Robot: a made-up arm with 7 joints.
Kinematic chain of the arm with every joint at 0, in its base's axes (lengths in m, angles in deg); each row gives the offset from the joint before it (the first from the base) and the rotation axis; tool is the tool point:
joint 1: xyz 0 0 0.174 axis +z
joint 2: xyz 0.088 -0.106 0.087 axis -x
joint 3: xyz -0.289 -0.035 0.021 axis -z
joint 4: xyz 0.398 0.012 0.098 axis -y
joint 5: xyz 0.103 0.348 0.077 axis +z
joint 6: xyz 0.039 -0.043 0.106 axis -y
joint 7: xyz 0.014 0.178 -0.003 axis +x
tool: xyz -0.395 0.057 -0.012
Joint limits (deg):
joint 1: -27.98..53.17
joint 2: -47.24..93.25
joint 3: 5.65..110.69
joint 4: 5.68..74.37
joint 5: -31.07..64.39
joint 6: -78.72..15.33
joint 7: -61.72..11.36
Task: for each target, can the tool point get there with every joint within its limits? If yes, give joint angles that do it. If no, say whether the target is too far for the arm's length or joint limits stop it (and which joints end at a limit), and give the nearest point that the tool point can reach.
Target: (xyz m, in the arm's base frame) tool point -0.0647 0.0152 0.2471
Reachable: yes | joints 16.04 6.15 19.35 64.43 48.39 -16.47 -50.91
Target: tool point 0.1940 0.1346 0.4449
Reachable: yes | joints -5.30 -7.82 52.33 52.82 8.84 -30.53 -20.31
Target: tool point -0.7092 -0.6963 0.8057
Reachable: no: joint limits stop it (at a limit: joint 1, joint 3, joint 4, joint 5, joint 7) | nearest point -0.3459 -0.6421 0.6644 | short by 0.394 m
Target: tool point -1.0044 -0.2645 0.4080
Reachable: no: joint limits stop it (at a limit: joint 1, joint 3, joint 4, joint 6, joint 7) | nearest point -0.5397 0.0505 0.3722 | short by 0.563 m
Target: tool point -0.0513 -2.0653 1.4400
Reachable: no: too far | nearest point -0.0238 -0.9577 0.7732 | short by 1.293 m
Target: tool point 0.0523 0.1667 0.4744
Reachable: yes | joints -7.84 24.67 59.47 44.34 51.26 -48.14 -5.96
